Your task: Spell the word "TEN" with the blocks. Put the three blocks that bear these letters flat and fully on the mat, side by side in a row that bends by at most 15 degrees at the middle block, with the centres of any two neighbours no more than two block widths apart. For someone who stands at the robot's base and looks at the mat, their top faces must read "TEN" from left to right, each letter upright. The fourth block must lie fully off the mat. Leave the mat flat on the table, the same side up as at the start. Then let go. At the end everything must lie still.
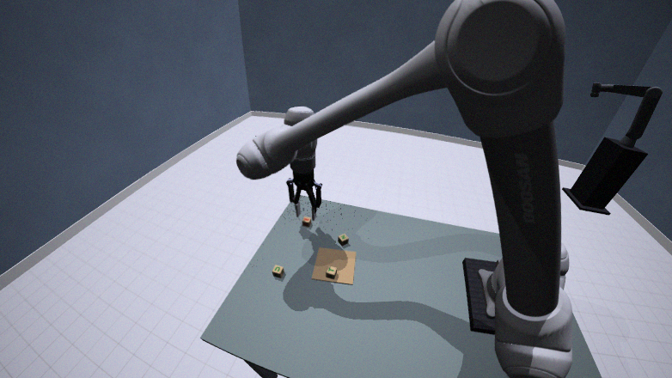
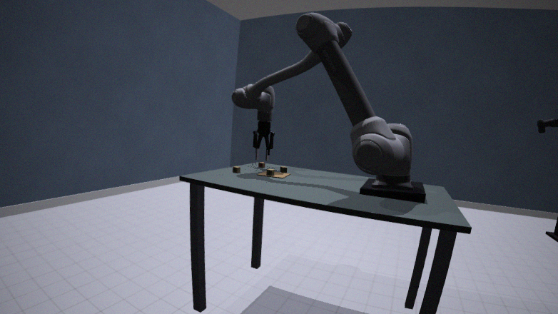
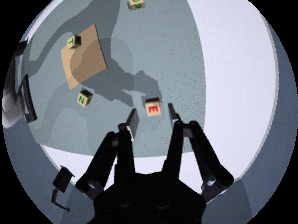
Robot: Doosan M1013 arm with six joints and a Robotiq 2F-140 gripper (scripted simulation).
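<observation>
My hand is 170 mm to the right of the tan mat, 160 mm past it and 70 mm above it. Also, from my hand: block: 210 mm to the left, 160 mm behind, 60 mm below.
</observation>
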